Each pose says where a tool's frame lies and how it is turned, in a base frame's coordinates. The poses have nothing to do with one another.
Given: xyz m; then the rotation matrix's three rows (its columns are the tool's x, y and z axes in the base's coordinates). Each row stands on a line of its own.
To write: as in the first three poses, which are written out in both.
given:
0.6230 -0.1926 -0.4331
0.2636 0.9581 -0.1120
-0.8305 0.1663 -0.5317
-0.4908 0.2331 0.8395
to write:
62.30 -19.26 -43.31
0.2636 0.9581 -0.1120
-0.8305 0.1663 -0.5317
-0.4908 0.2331 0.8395

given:
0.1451 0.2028 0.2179
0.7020 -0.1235 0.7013
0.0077 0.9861 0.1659
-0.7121 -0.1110 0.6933
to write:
14.51 20.28 21.79
0.7020 -0.1235 0.7013
0.0077 0.9861 0.1659
-0.7121 -0.1110 0.6933

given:
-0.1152 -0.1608 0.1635
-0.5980 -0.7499 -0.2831
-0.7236 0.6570 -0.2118
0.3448 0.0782 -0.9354
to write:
-11.52 -16.08 16.35
-0.5980 -0.7499 -0.2831
-0.7236 0.6570 -0.2118
0.3448 0.0782 -0.9354

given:
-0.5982 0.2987 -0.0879
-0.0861 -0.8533 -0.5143
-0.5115 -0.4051 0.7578
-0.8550 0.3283 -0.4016
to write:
-59.82 29.87 -8.79
-0.0861 -0.8533 -0.5143
-0.5115 -0.4051 0.7578
-0.8550 0.3283 -0.4016

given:
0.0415 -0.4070 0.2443
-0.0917 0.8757 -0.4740
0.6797 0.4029 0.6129
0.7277 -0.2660 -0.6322
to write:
4.15 -40.70 24.43
-0.0917 0.8757 -0.4740
0.6797 0.4029 0.6129
0.7277 -0.2660 -0.6322

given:
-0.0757 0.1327 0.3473
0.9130 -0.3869 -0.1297
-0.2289 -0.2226 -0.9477
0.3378 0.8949 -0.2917
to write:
-7.57 13.27 34.73
0.9130 -0.3869 -0.1297
-0.2289 -0.2226 -0.9477
0.3378 0.8949 -0.2917

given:
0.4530 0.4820 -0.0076
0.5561 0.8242 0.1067
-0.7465 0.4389 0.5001
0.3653 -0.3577 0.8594
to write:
45.30 48.20 -0.76
0.5561 0.8242 0.1067
-0.7465 0.4389 0.5001
0.3653 -0.3577 0.8594

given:
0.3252 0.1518 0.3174
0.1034 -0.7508 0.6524
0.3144 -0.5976 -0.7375
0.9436 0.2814 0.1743
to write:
32.52 15.18 31.74
0.1034 -0.7508 0.6524
0.3144 -0.5976 -0.7375
0.9436 0.2814 0.1743

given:
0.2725 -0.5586 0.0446
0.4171 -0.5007 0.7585
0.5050 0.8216 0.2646
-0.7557 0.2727 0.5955
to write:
27.25 -55.86 4.46
0.4171 -0.5007 0.7585
0.5050 0.8216 0.2646
-0.7557 0.2727 0.5955

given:
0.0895 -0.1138 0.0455
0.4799 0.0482 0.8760
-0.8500 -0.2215 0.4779
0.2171 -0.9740 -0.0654
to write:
8.95 -11.38 4.55
0.4799 0.0482 0.8760
-0.8500 -0.2215 0.4779
0.2171 -0.9740 -0.0654

